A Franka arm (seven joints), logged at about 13 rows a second.
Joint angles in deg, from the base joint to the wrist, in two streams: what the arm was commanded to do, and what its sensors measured. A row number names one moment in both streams.
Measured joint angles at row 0:
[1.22, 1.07, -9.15, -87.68, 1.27, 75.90, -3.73]
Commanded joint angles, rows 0 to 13:
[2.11, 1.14, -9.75, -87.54, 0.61, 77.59, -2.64]
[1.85, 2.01, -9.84, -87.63, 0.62, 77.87, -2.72]
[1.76, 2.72, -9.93, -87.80, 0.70, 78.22, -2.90]
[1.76, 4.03, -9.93, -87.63, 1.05, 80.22, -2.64]
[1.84, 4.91, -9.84, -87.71, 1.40, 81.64, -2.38]
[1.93, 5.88, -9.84, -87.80, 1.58, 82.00, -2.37]
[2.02, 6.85, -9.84, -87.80, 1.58, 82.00, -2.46]
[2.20, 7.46, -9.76, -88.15, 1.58, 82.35, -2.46]
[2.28, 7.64, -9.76, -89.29, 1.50, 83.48, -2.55]
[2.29, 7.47, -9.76, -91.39, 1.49, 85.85, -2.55]
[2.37, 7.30, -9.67, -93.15, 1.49, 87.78, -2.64]
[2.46, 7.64, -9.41, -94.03, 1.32, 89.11, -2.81]
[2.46, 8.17, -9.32, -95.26, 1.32, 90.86, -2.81]
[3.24, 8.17, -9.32, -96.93, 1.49, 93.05, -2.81]
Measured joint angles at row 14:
[1.85, 8.68, -9.02, -94.05, 1.31, 89.87, -3.53]
